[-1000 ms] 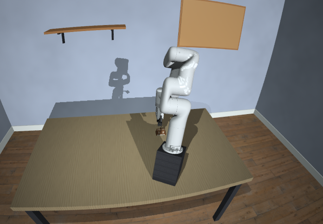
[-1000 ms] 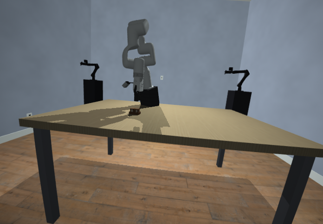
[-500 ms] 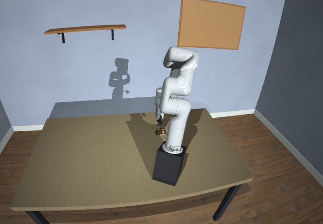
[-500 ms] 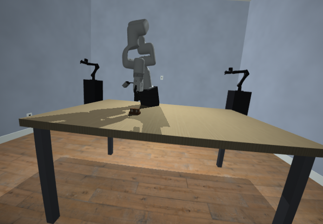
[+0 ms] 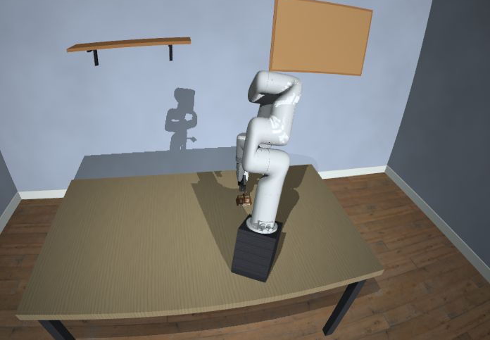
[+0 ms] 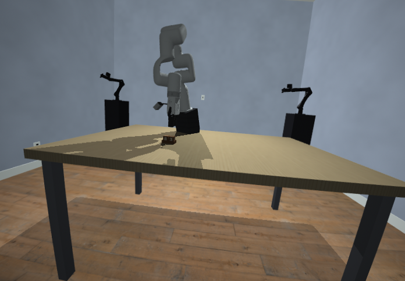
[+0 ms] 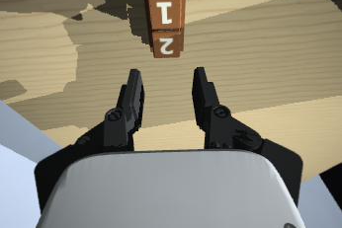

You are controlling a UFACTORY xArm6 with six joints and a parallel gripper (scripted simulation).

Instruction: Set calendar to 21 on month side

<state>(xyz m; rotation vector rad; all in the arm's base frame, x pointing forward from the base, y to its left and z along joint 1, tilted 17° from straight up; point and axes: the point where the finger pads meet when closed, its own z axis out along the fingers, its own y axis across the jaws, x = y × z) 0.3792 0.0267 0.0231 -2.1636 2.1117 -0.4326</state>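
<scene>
My hand is 110 mm above the brown wooden tray and 20 mm to the left of it.
</scene>
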